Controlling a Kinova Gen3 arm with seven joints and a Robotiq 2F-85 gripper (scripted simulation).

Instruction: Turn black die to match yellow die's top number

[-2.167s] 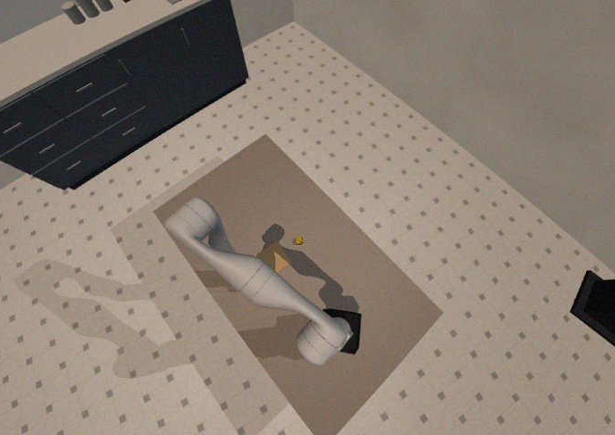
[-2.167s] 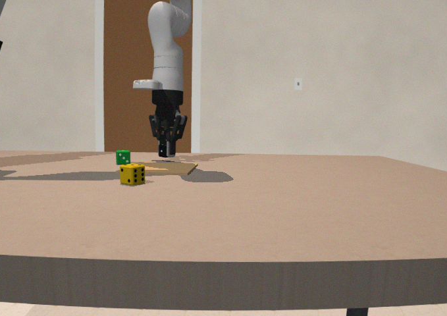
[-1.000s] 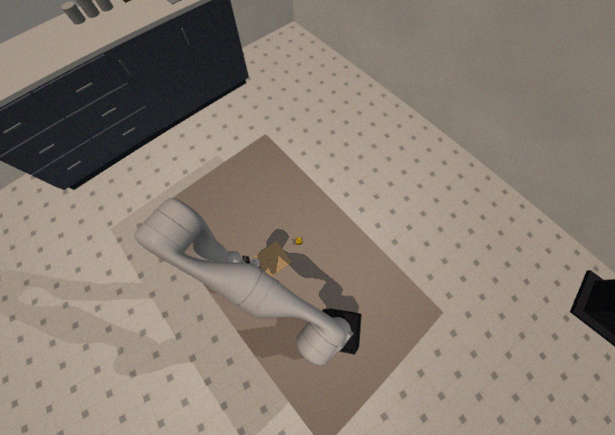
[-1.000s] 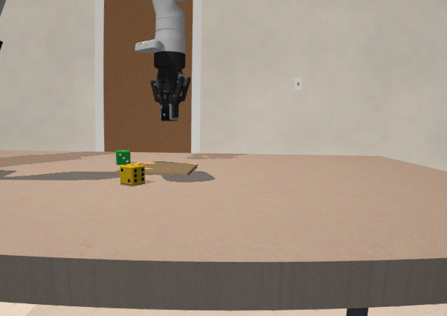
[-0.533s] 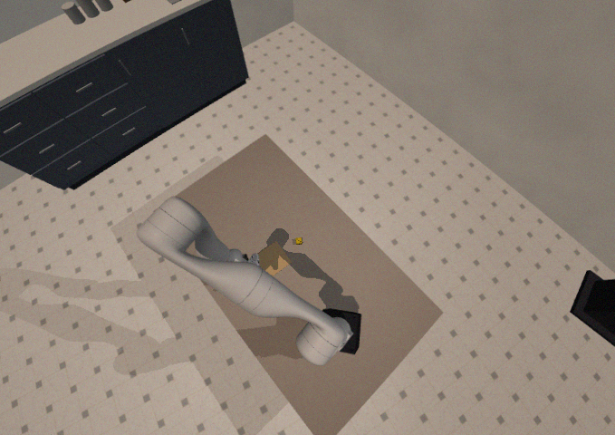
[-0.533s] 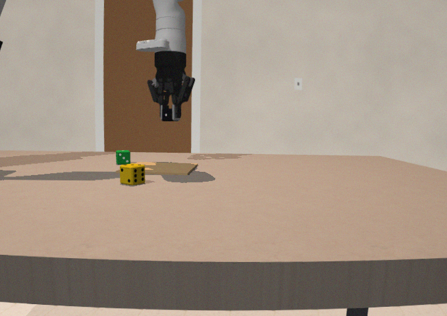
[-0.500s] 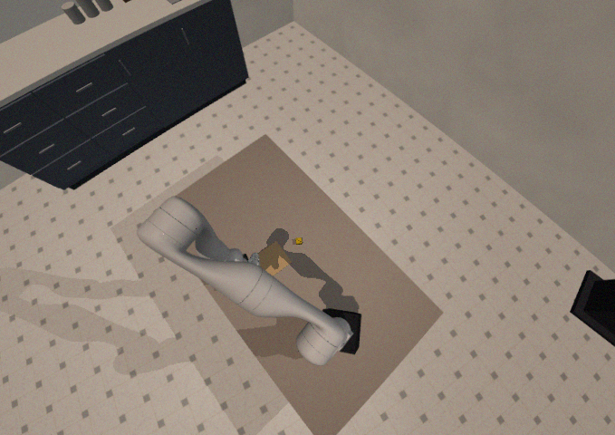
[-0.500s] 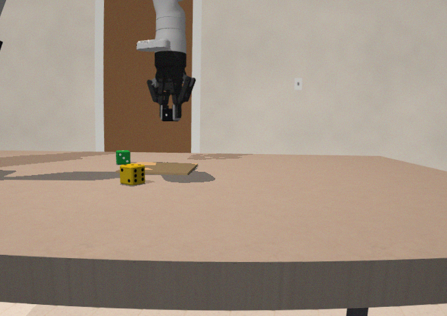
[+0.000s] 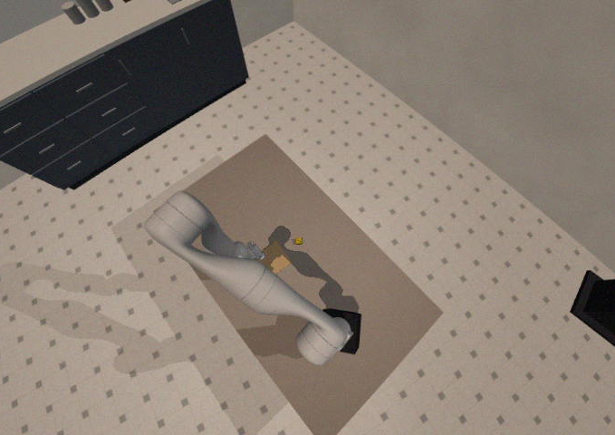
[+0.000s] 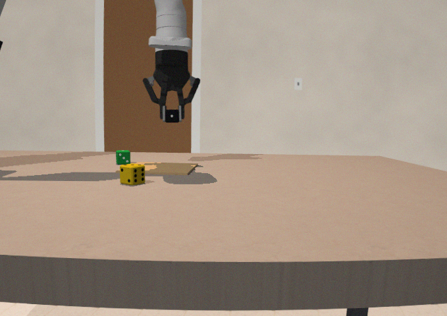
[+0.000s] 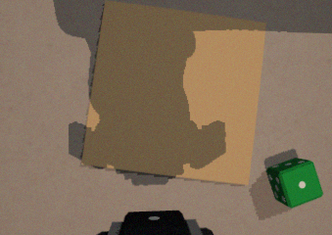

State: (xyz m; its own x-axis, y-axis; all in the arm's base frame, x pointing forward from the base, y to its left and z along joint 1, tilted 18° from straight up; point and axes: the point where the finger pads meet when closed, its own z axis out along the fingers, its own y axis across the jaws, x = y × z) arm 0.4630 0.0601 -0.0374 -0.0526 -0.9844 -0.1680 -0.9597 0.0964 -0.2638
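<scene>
My hand is 11 cm above the mat, 9 cm to the left of it and 2 cm past it. Round my hand: green die 11 cm behind, 10 cm below, 1 cm to the right; yellow die 25 cm to the right, 10 cm below, 6 cm behind; black die right at my hand.
</scene>
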